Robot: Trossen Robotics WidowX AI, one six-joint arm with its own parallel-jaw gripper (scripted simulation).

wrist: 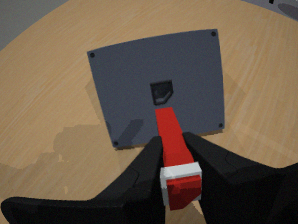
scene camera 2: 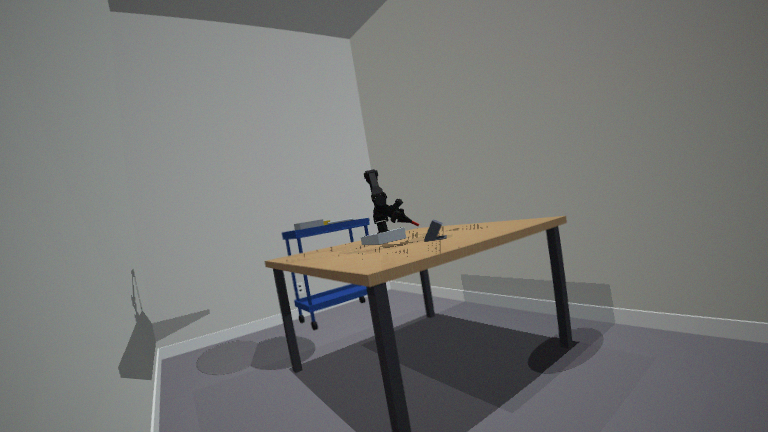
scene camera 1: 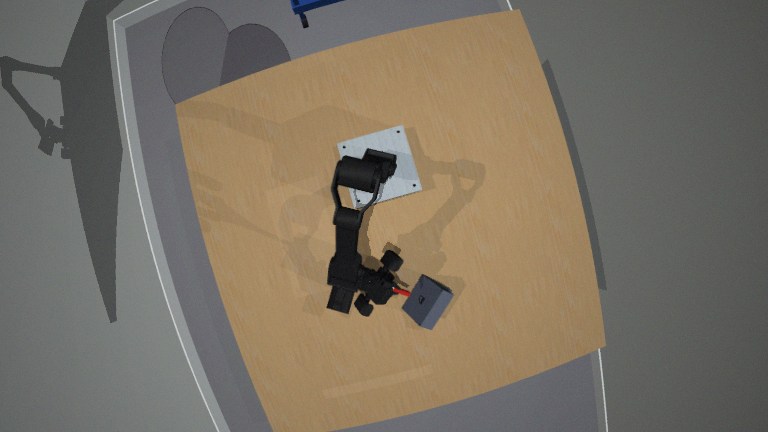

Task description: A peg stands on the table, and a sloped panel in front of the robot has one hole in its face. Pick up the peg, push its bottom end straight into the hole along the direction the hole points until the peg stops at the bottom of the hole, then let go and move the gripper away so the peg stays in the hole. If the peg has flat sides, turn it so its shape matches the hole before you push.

Scene:
my gripper: holds a peg [wrist: 181, 183]

